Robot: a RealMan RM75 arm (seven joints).
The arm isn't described. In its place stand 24 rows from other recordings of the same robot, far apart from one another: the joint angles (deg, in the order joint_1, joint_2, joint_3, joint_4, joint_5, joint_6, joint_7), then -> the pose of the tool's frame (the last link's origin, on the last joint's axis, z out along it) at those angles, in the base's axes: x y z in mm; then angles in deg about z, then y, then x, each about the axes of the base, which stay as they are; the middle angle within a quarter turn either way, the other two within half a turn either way.
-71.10, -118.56, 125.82, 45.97, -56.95, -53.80, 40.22 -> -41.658 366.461 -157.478 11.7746 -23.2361 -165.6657
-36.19, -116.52, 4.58, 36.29, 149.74, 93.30, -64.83 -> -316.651 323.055 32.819 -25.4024 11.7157 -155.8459
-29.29, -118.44, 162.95, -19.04, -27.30, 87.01, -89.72 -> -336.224 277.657 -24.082 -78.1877 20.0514 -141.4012
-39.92, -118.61, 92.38, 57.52, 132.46, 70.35, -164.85 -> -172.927 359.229 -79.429 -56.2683 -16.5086 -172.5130
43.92, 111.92, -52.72, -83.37, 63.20, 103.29, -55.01 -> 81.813 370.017 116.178 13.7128 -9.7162 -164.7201
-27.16, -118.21, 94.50, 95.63, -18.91, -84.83, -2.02 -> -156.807 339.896 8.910 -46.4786 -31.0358 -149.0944
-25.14, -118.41, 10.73, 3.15, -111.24, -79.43, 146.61 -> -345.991 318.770 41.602 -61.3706 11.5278 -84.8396
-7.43, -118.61, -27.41, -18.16, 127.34, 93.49, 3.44 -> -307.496 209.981 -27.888 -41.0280 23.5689 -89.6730
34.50, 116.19, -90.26, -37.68, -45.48, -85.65, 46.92 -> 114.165 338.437 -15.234 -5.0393 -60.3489 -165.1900
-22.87, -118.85, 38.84, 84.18, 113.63, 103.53, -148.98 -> -208.898 312.057 126.735 -66.6066 14.6062 -151.5299
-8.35, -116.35, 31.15, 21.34, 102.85, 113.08, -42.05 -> -326.438 174.498 20.572 -32.7398 42.3101 -137.1633
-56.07, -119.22, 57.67, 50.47, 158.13, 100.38, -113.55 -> -163.234 381.443 -2.852 -21.0187 -26.1060 174.5838
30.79, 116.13, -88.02, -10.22, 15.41, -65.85, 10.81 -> 312.103 385.112 57.775 44.6977 -10.4651 -81.9283
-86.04, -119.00, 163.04, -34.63, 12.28, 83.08, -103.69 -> -64.879 455.866 -8.613 -27.2594 -0.1709 -168.4125
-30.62, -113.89, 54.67, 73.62, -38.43, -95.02, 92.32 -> -244.701 354.247 87.491 -0.1200 -16.0404 -162.3498
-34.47, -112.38, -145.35, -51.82, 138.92, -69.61, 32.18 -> -312.595 400.772 112.443 -80.3047 -11.6089 -139.1712
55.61, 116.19, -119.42, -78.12, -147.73, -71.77, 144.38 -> 37.530 339.508 -102.200 -23.0866 24.0767 -155.9449
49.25, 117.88, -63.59, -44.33, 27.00, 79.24, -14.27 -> 216.201 398.085 -20.853 72.7494 25.2647 -172.4318
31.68, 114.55, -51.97, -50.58, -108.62, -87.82, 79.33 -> 222.563 363.142 41.767 11.2564 -19.0698 -159.9777
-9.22, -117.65, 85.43, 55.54, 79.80, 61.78, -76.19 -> -256.783 296.156 -35.912 -28.4283 20.1528 -148.0366
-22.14, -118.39, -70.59, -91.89, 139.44, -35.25, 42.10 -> -70.197 344.684 -47.260 -6.7540 10.9857 -139.7997
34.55, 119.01, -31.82, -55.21, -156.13, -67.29, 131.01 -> 334.191 380.829 80.273 61.1837 23.1125 -143.2542
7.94, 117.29, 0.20, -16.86, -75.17, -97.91, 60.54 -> 398.334 194.452 125.026 72.8924 -12.6644 -73.4936
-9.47, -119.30, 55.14, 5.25, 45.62, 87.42, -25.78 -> -364.237 220.161 0.467 -49.4516 15.5317 -99.1193
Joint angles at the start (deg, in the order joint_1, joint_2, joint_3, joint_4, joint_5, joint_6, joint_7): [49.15 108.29 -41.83 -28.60 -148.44 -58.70 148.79]
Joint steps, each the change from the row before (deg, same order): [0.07 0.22 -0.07 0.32 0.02 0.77 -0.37]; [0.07 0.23 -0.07 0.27 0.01 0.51 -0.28]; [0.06 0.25 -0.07 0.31 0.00 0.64 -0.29]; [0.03 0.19 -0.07 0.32 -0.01 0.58 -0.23]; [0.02 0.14 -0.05 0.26 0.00 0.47 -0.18]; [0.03 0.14 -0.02 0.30 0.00 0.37 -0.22]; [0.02 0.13 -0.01 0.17 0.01 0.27 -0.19]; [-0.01 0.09 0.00 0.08 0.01 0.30 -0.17]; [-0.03 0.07 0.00 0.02 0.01 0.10 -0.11]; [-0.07 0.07 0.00 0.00 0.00 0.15 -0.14]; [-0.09 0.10 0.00 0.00 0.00 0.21 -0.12]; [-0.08 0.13 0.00 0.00 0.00 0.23 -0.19]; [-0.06 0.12 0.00 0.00 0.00 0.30 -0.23]
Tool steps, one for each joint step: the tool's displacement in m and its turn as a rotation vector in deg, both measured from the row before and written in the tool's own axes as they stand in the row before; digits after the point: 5 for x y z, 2 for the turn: [0.00058 0.00076 0.00212 0.14 -0.24 -0.31]; [0.00099 0.00117 0.00203 0.02 -0.05 -0.25]; [0.00110 0.00103 0.00223 0.08 -0.11 -0.24]; [0.00117 0.00055 0.00192 0.11 -0.07 -0.16]; [0.00090 0.00035 0.00146 0.10 -0.07 -0.11]; [0.00122 0.00053 0.00154 0.02 0.04 -0.12]; [0.00081 0.00057 0.00114 0.00 -0.01 -0.13]; [0.00029 0.00009 0.00069 0.07 -0.13 -0.12]; [0.00045 0.00012 0.00043 0.00 -0.01 -0.07]; [0.00053 -0.00023 0.00038 0.06 -0.05 -0.08]; [0.00070 -0.00025 0.00054 0.07 -0.07 -0.04]; [0.00075 -0.00002 0.00069 0.06 -0.08 -0.12]; [0.00042 -0.00005 0.00063 0.10 -0.15 -0.17]
